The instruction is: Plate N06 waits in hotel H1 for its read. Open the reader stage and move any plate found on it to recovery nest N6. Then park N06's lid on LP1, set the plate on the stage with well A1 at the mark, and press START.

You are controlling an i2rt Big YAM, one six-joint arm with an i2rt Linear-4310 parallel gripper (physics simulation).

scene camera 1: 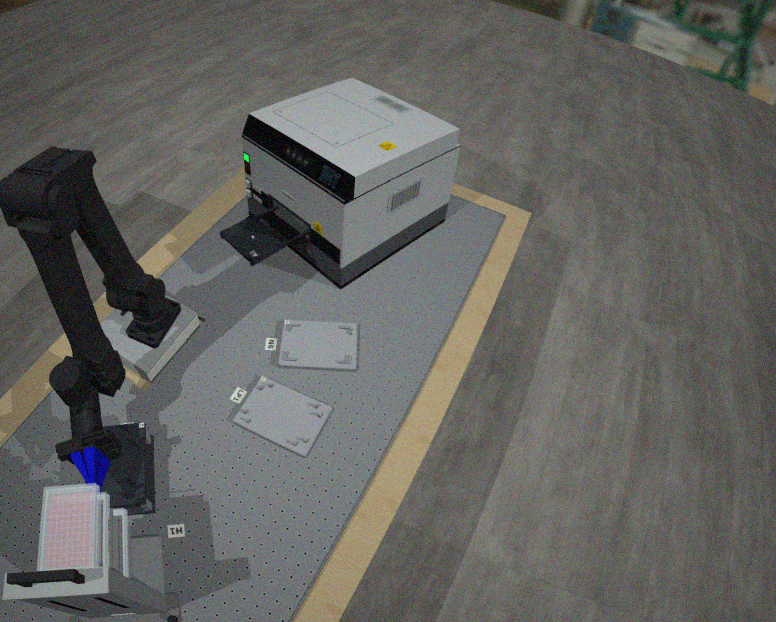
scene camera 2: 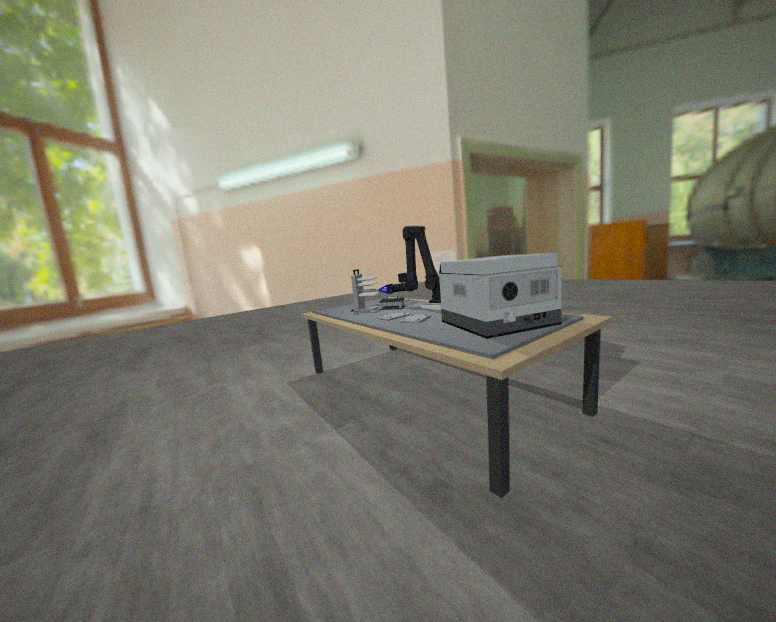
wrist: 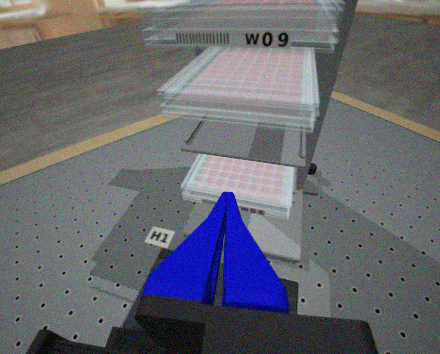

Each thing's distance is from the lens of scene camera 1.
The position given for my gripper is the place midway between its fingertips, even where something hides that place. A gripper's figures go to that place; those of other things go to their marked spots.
my gripper (scene camera 1: 96, 497): 0.87 m
reader stage (scene camera 1: 266, 242): 1.16 m
